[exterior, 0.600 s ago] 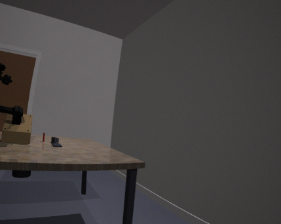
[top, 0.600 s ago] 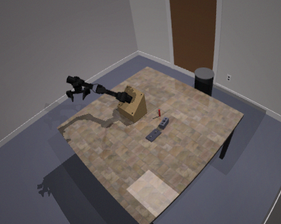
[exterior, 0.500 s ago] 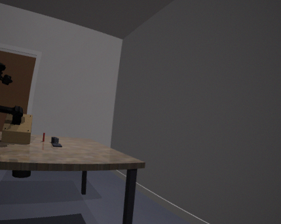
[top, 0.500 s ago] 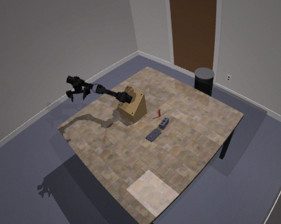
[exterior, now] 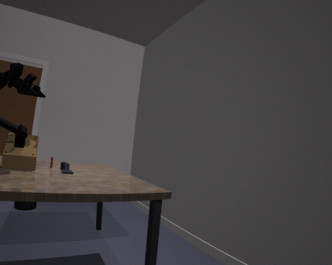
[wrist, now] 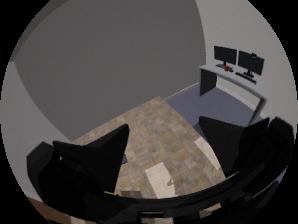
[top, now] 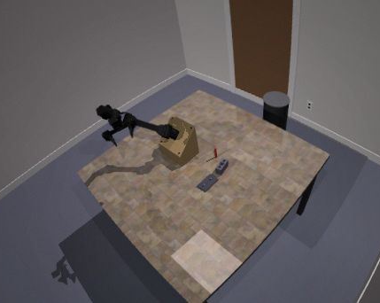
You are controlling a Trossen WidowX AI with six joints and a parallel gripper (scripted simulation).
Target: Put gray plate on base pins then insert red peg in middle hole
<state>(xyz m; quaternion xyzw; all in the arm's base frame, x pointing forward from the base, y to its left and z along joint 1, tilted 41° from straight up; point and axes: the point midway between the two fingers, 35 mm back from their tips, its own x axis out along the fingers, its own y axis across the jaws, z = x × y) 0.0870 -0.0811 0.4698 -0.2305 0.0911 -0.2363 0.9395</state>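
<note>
The gray plate is 44 cm to the left of my gripper tip, 41 cm below it and 23 cm ahead of it. Also, from my gripper tip: red peg 50 cm to the left, 41 cm below, 13 cm ahead; dark base 44 cm below, 30 cm to the left, 23 cm ahead.
</note>
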